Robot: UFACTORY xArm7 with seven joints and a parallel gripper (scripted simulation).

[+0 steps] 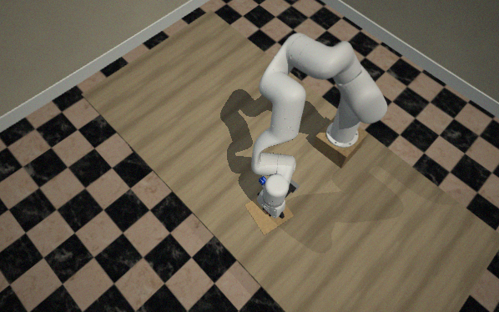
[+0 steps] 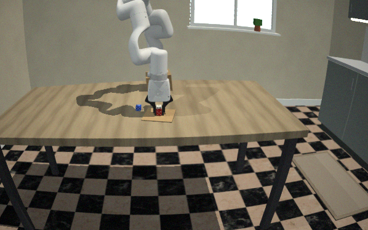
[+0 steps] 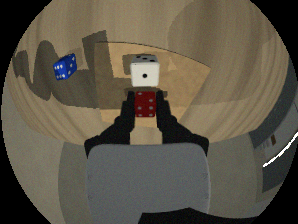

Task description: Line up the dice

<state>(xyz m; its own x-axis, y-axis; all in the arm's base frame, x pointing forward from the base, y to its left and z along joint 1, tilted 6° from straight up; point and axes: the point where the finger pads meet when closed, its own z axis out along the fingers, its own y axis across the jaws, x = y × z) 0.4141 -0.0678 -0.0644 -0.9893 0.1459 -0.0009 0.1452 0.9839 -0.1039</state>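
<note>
The red die lies 1 cm below my hand. From my hand the other things lie so: blue die 8 cm behind, 9 cm to the right, 1 cm below; white die 5 cm behind, 1 cm to the left, 1 cm below; tan mat 2 cm below.
</note>
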